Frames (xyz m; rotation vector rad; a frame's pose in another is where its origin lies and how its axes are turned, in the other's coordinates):
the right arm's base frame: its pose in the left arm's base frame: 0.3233 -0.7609 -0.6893 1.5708 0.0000 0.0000
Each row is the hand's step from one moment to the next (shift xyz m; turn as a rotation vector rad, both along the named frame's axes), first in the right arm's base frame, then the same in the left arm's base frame.
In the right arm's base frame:
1: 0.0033 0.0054 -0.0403 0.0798 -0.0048 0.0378
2: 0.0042 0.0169 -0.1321 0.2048 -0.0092 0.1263
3: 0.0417 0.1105 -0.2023 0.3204 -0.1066 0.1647
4: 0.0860 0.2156 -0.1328 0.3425 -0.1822 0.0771
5: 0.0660 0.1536 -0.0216 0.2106 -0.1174 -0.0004
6: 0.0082 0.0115 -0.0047 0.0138 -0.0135 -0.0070
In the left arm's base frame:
1: 0.0033 0.0403 0.0054 0.0798 -0.0378 -0.0048
2: 0.0042 0.1321 0.0169 0.2048 -0.1263 -0.0092
3: 0.0417 0.2023 0.1105 0.3204 -0.1647 -0.1066
4: 0.0860 0.1328 0.2156 0.3425 -0.0771 -0.1822
5: 0.0660 0.0216 0.1536 0.2106 0.0004 -0.1174
6: 0.0082 0.0047 0.0115 0.0138 0.0070 -0.0135

